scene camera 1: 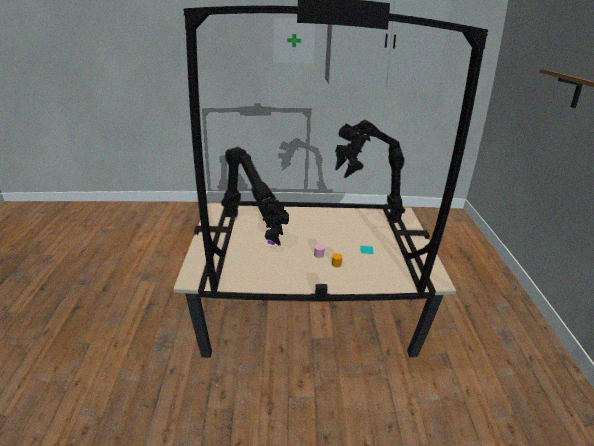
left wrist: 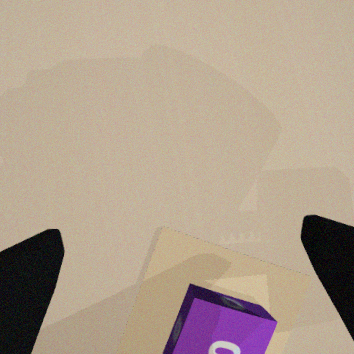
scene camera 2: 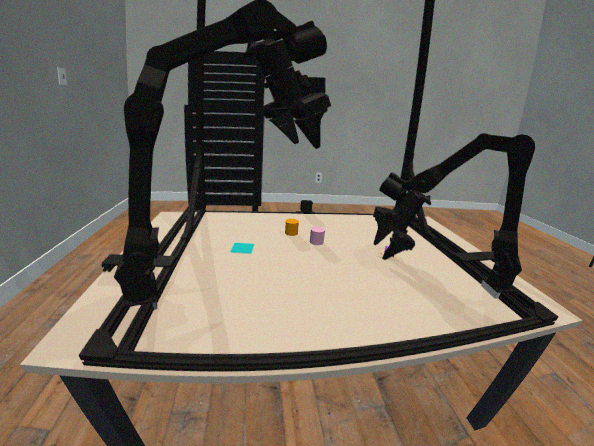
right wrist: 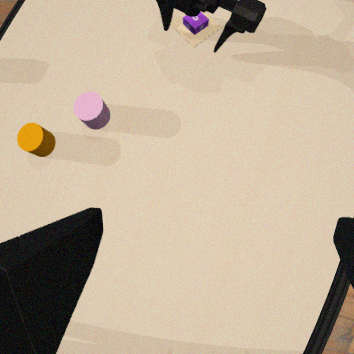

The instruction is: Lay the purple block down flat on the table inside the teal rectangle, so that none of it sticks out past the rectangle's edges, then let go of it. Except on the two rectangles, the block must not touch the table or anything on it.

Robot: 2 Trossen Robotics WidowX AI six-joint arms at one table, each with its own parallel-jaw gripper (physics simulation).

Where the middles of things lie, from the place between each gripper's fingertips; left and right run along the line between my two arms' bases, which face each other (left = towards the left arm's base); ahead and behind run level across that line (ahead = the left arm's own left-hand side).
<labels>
The tan rectangle [left wrist: 178, 259] lies 10 mm behind my left hand, 40 mm to the left of it and 10 mm below it. From my left hand the other things lie so: pink cylinder [right wrist: 89, 107] 90 mm behind, 180 mm to the right, 10 mm above; then purple block [left wrist: 204, 314] 10 mm behind, 40 mm to the left.
Now: the pink cylinder 30 cm below my right hand, 20 cm behind it and 9 cm to the left of it. The rest, counted from my right hand: tan rectangle 32 cm below, 31 cm to the left, 12 cm behind; then purple block 31 cm to the left, 31 cm below, 12 cm behind.
</labels>
